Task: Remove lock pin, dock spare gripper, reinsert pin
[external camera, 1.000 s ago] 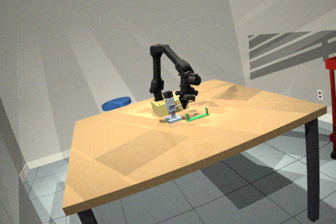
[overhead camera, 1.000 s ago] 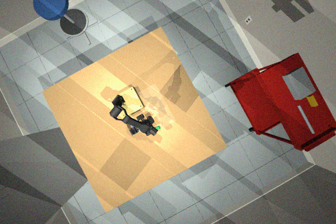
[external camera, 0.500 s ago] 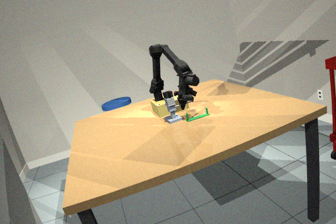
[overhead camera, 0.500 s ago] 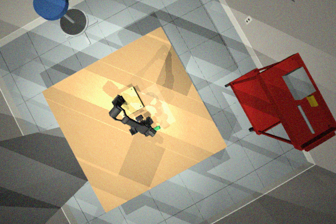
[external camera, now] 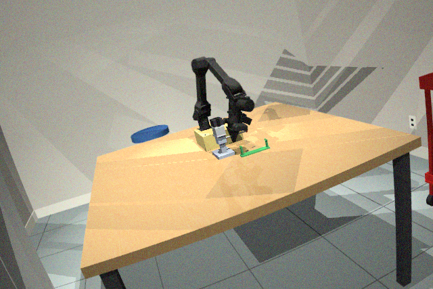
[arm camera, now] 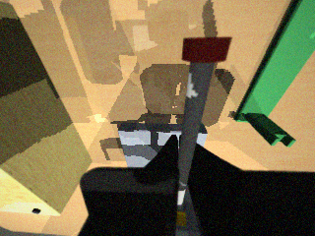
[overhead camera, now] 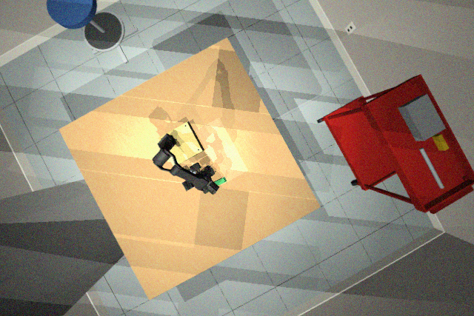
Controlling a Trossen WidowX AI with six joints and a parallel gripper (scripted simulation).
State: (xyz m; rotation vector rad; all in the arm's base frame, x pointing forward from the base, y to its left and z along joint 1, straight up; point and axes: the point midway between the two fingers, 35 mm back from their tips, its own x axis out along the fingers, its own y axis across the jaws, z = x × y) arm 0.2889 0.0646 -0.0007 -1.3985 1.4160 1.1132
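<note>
Now: gripper tip 1 cm past the socket and 6 cm to the left of it. The rest, counted from my gripper tip: green cradle: 9 cm ahead, 6 cm to the left, 2 cm below; spare gripper: 6 cm to the right, 8 cm above.
</note>
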